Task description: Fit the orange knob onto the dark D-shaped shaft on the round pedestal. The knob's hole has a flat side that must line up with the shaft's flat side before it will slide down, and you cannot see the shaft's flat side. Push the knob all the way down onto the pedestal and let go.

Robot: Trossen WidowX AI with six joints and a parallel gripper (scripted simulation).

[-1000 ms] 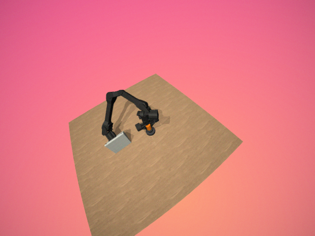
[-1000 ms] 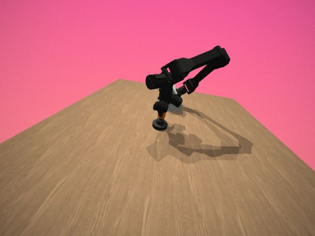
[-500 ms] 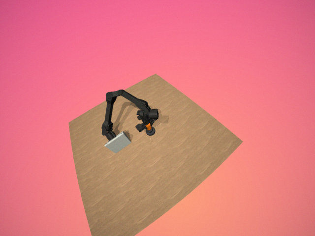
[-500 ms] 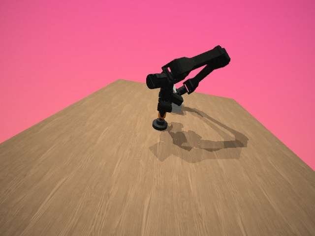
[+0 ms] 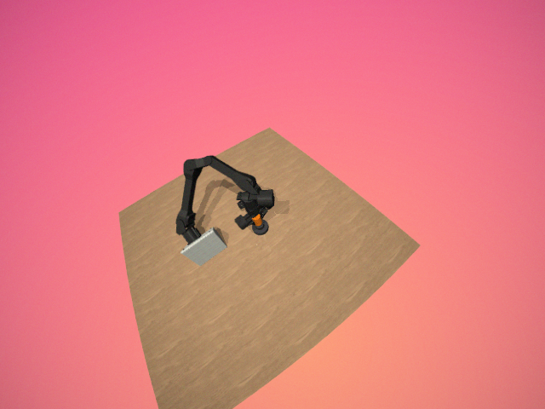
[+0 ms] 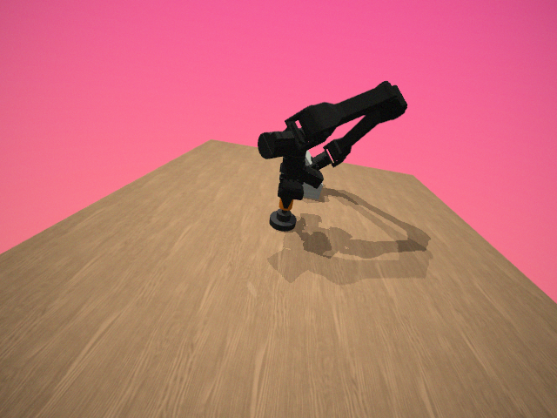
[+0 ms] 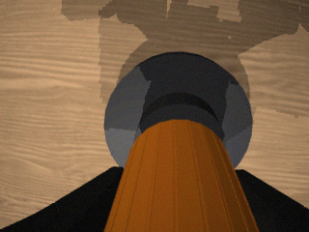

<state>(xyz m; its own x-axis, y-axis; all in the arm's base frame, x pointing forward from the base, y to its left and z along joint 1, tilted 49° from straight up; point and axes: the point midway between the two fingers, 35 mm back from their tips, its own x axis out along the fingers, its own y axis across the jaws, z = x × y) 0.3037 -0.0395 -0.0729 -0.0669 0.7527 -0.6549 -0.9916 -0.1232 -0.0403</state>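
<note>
The orange knob lies 20 mm above my gripper tip. The rest, counted from my gripper tip: dark round pedestal 40 mm below.
</note>
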